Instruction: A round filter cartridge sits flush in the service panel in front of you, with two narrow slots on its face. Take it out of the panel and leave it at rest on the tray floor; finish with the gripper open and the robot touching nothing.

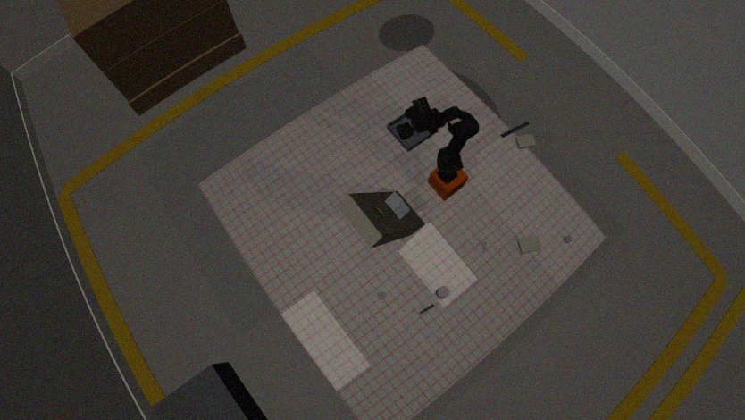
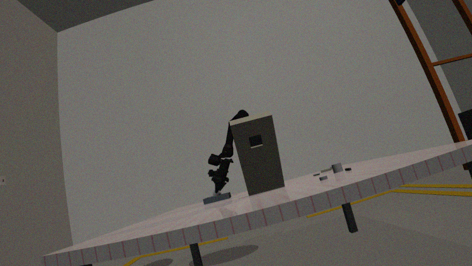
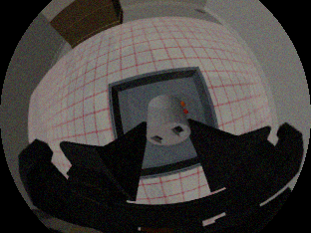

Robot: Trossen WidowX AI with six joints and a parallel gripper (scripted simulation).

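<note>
My gripper tip is right at the round filter cartridge. Round my gripper tip: dark bar: 640 mm to the left, 440 mm ahead, 40 mm below; then service panel: 370 mm ahead, 280 mm to the left, 130 mm above; then tray: 40 mm below.
</note>
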